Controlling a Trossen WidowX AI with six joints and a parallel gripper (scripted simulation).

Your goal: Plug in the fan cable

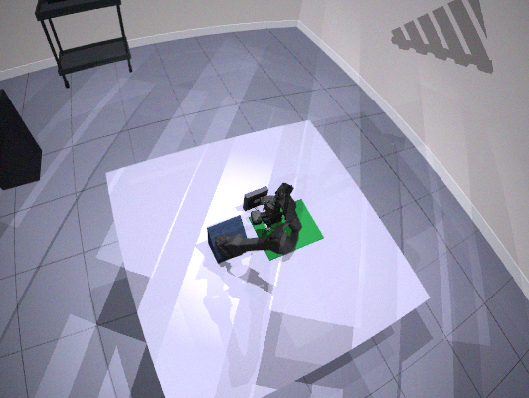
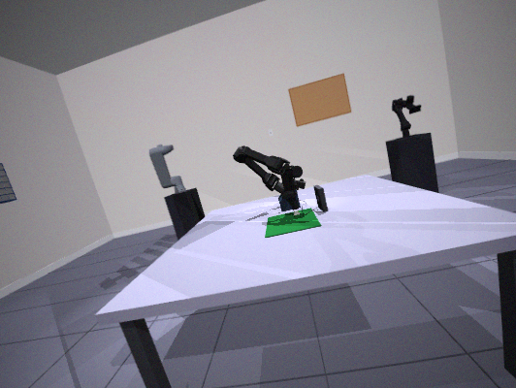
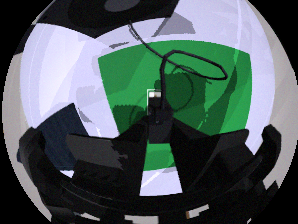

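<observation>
Right now the dark fan plug is 1 cm to the left of my gripper tip and 1 cm above it. Also, from my gripper tip: black fan (2 cm behind, 13 cm to the left, 2 cm above); then green board (9 cm ahead, 3 cm to the right, 6 cm below).
</observation>
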